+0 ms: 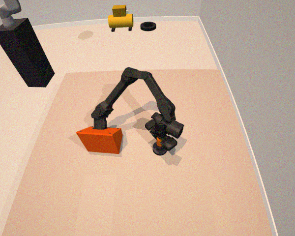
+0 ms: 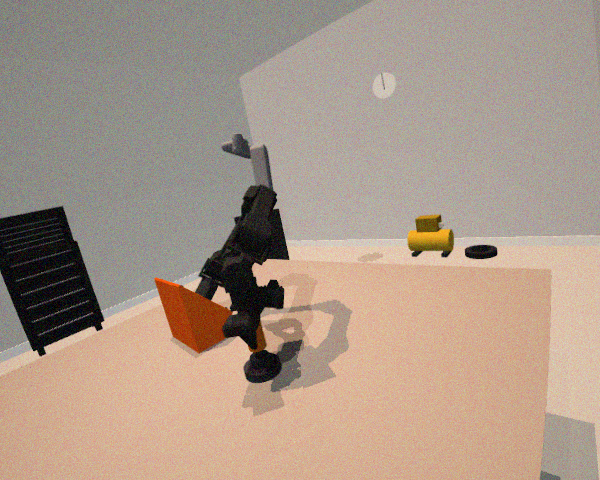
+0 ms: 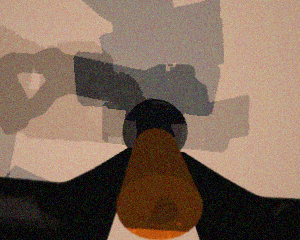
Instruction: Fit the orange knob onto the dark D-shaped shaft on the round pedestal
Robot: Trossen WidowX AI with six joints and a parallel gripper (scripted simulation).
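Right now my gripper tip is 20 mm below the orange knob. Also, from my gripper tip: dark round pedestal (40 mm below).
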